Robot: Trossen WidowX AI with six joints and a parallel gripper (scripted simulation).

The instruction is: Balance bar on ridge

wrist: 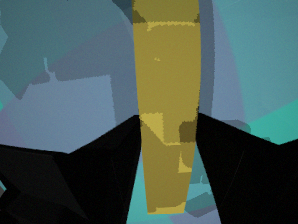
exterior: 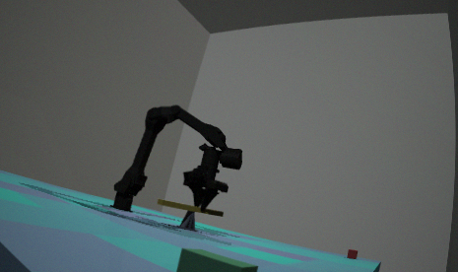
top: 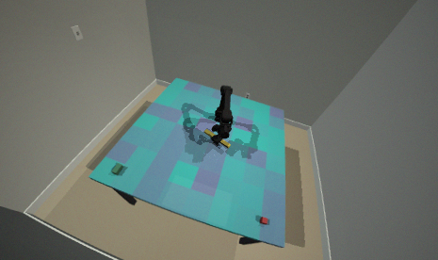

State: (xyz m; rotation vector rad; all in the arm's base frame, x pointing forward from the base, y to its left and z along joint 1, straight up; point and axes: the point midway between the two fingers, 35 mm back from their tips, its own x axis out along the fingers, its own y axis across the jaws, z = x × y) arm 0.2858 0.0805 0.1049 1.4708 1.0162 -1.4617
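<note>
Right now my gripper tip is 30 mm to the left of the yellow bar and 10 mm past it. Round my gripper tip: green block (580 mm to the right, 450 mm ahead, 50 mm below); small red cube (450 mm ahead, 420 mm to the left, 50 mm below).
</note>
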